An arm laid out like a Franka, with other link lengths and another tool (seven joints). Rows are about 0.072 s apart.
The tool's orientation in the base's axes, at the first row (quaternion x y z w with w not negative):
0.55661, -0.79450, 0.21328, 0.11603
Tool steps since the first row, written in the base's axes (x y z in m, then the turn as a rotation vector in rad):
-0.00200, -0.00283, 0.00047, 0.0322, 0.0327, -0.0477
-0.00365, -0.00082, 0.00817, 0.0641, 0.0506, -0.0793
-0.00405, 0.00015, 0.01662, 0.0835, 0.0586, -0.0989
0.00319, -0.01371, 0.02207, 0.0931, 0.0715, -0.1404
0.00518, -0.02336, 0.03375, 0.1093, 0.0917, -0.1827
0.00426, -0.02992, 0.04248, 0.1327, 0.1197, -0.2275
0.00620, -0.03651, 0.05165, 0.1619, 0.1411, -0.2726
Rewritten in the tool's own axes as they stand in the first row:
0.00327, 0.00095, 0.00080, -0.0588, -0.0106, 0.0285
0.00542, 0.00146, -0.00702, -0.0984, -0.0286, 0.0497
0.00832, 0.00034, -0.01495, -0.1202, -0.0403, 0.0642
0.01963, -0.01158, -0.01288, -0.1518, -0.0368, 0.0953
0.03191, -0.01868, -0.01856, -0.1923, -0.0372, 0.1240
0.04139, -0.02155, -0.02324, -0.2428, -0.0416, 0.1517
0.05008, -0.02719, -0.02814, -0.2900, -0.0532, 0.1830

